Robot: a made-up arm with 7 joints. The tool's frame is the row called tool.
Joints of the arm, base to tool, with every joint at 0 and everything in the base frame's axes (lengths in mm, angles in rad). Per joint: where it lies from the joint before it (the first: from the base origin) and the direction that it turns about. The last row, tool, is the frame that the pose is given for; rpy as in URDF.
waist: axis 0 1 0 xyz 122 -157 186
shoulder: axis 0 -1 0 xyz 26 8 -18
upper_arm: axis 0 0 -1 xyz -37 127 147
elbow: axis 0 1 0 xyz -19 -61 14
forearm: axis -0.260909 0.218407 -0.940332 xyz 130 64 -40
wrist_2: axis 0 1 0 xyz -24 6 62
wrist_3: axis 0.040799 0.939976 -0.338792 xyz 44 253 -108
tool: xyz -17 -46 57 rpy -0.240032 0.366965 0.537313
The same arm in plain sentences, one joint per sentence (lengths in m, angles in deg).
The arm has seven revolute joints in a row. What follows holds with every joint at zero, and every direction is one of the base frame's.
The first joint sits 0.122 m along +x and 0.157 m along -y and 0.186 m along +z from the base frame's origin and rotates about +y.
The second joint sits 0.026 m along +x and 0.008 m along +y and 0.018 m along -z from the first joint and rotates about -y.
The third joint sits 0.037 m along -x and 0.127 m along +y and 0.147 m along +z from the second joint and rotates about -z.
The fourth joint sits 0.019 m along -x and 0.061 m along -y and 0.014 m along +z from the third joint and rotates about +y.
The fifth joint sits 0.13 m along +x and 0.064 m along +y and 0.04 m along -z from the fourth joint and rotates about the direction (-0.260909, 0.218407, -0.940332).
The sixth joint sits 0.024 m along -x and 0.006 m along +y and 0.062 m along +z from the fifth joint and rotates about +y.
The seventh joint sits 0.044 m along +x and 0.253 m along +y and 0.108 m along -z from the sixth joint and rotates about the direction (0.040799, 0.939976, -0.338792).
The tool frame, which is the frame that the pose is given for, sits 0.017 m along -x and 0.046 m along -y and 0.057 m along +z from the seventh joint; its axes are the base frame's turned by roll -13.75, pitch 21.03 and yaw 30.79 deg (as in URDF: about the fixed x, then y, then z).

